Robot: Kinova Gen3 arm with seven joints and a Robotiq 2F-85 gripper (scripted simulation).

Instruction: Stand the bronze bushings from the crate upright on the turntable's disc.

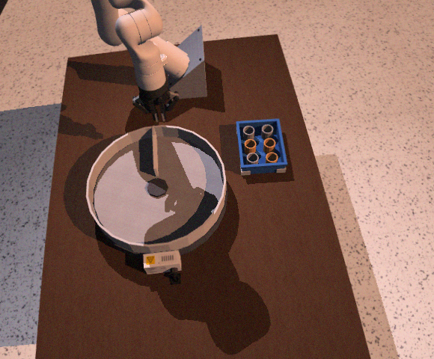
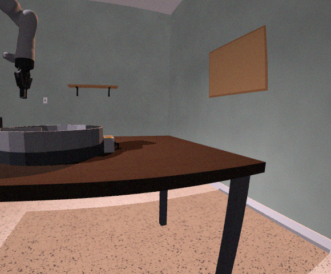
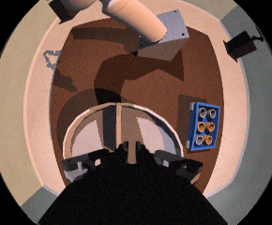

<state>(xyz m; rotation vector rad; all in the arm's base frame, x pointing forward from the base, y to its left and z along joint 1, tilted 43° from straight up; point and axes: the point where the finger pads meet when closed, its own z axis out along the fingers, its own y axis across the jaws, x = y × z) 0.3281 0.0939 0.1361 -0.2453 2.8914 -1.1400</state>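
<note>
The blue crate is 300 mm to the left of my hand, 210 mm below it and 40 mm behind it. Also, from my hand: turntable 190 mm below, 150 mm ahead, 20 mm to the right; grey turntable disc 190 mm below, 140 mm ahead, 20 mm to the right.
</note>
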